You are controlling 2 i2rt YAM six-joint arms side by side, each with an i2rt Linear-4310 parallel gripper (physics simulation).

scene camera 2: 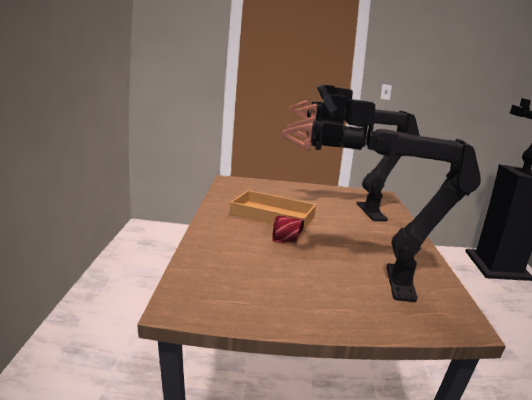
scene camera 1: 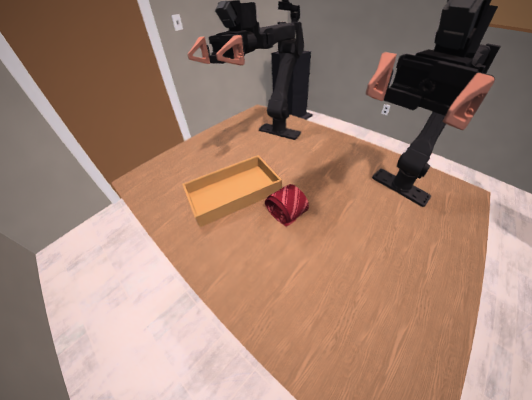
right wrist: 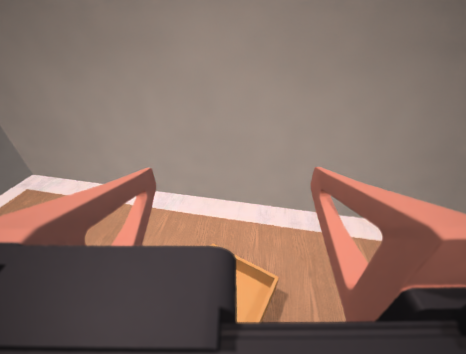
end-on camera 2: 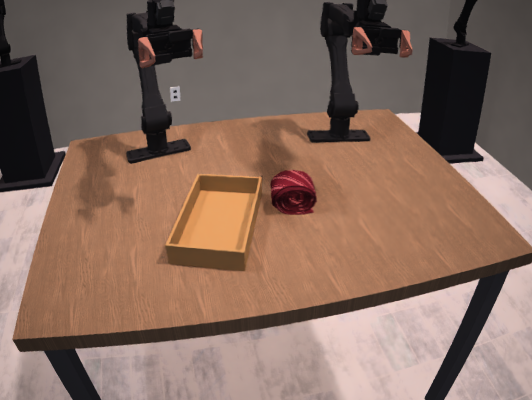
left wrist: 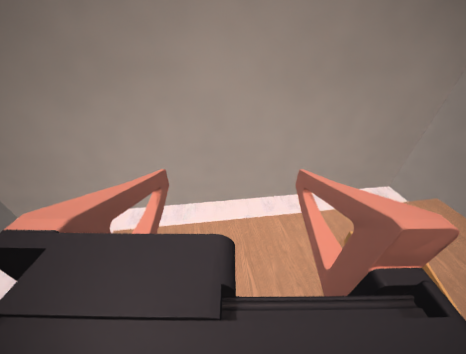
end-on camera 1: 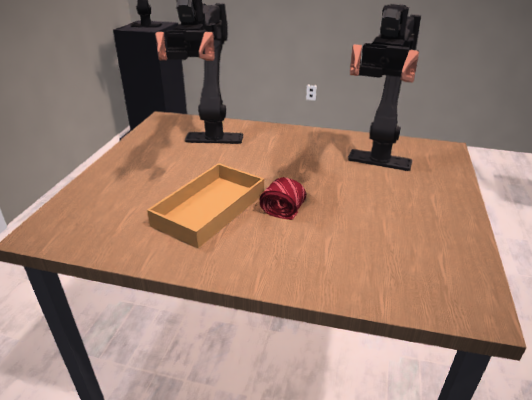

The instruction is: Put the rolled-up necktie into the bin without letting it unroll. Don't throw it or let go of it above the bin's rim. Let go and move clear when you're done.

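Note:
The rolled-up red striped necktie (scene camera 1: pixel 287 204) (scene camera 2: pixel 288 229) (end-on camera 1: pixel 283 197) (end-on camera 2: pixel 293 192) lies on its side on the table as a compact spiral roll, beside one corner of the bin. A small gap shows between them in end-on camera 2. The bin (scene camera 1: pixel 227 192) (scene camera 2: pixel 270 204) (end-on camera 1: pixel 205 202) (end-on camera 2: pixel 215 217) (right wrist: pixel 252 295) is a shallow, empty, yellow-orange rectangular box. My left gripper (scene camera 1: pixel 425 90) (scene camera 2: pixel 298 134) (end-on camera 1: pixel 384 62) (end-on camera 2: pixel 384 42) (left wrist: pixel 232 176) and right gripper (scene camera 1: pixel 215 51) (scene camera 2: pixel 302 108) (end-on camera 1: pixel 184 46) (end-on camera 2: pixel 171 47) (right wrist: pixel 233 170) are open and empty, raised high above the table. The necktie does not show in the wrist views.
The wooden table (scene camera 1: pixel 350 275) (scene camera 2: pixel 240 300) (end-on camera 1: pixel 350 260) (end-on camera 2: pixel 375 250) carries both arm bases at its rear edge. Black pedestals (scene camera 2: pixel 507 220) (end-on camera 1: pixel 150 75) (end-on camera 2: pixel 452 95) stand behind or beside the table. The arms cast shadows across the table top.

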